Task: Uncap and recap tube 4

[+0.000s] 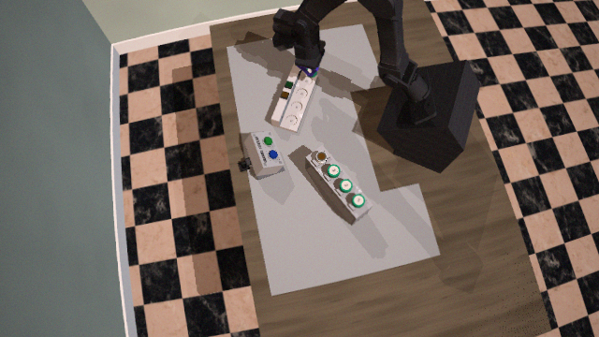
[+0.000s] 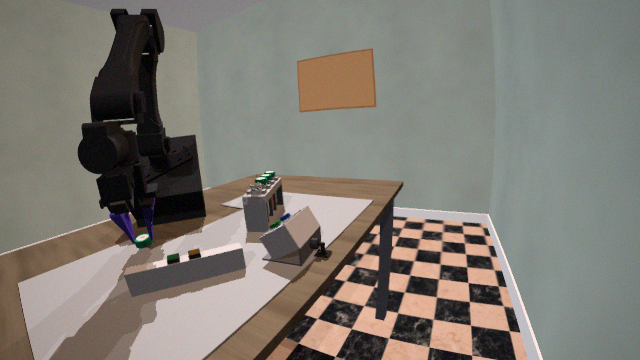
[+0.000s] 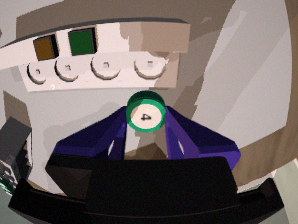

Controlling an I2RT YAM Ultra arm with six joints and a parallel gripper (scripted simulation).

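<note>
The green ready key is 16 cm ahead of my hand, 21 cm to the left of it and 2 cm below it. Round my hand: cap 3: 35 cm to the left, 3 cm above; then cap 2: 2 cm behind, 40 cm to the left, 3 cm above; then blue cycle key: 16 cm ahead, 26 cm to the left, 2 cm below.
</note>
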